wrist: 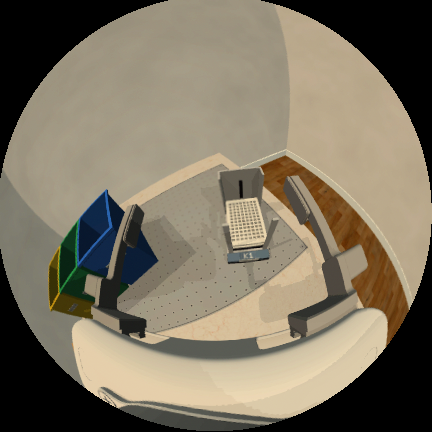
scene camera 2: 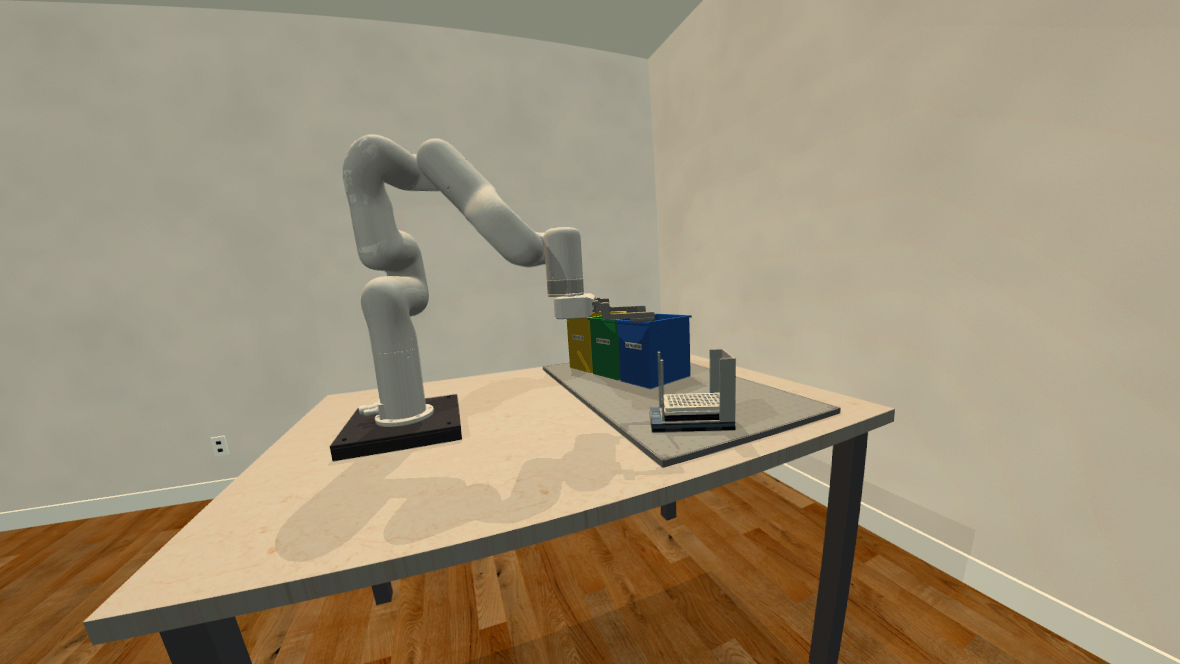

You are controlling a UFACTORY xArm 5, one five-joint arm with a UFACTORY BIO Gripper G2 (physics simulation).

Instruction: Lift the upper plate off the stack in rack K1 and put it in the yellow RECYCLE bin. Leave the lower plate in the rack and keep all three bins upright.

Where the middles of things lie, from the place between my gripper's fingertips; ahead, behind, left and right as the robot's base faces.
The tall back panel (wrist: 249, 175) is 10 cm ahead of my hand, 12 cm to the right of it and 14 cm below it. Round my hand: pale plate (scene camera 2: 701, 403) 4 cm ahead, 8 cm to the right, 18 cm below; blue bin (scene camera 2: 639, 343) 18 cm ahead, 23 cm to the left, 13 cm below; green bin (scene camera 2: 604, 333) 16 cm ahead, 36 cm to the left, 13 cm below.
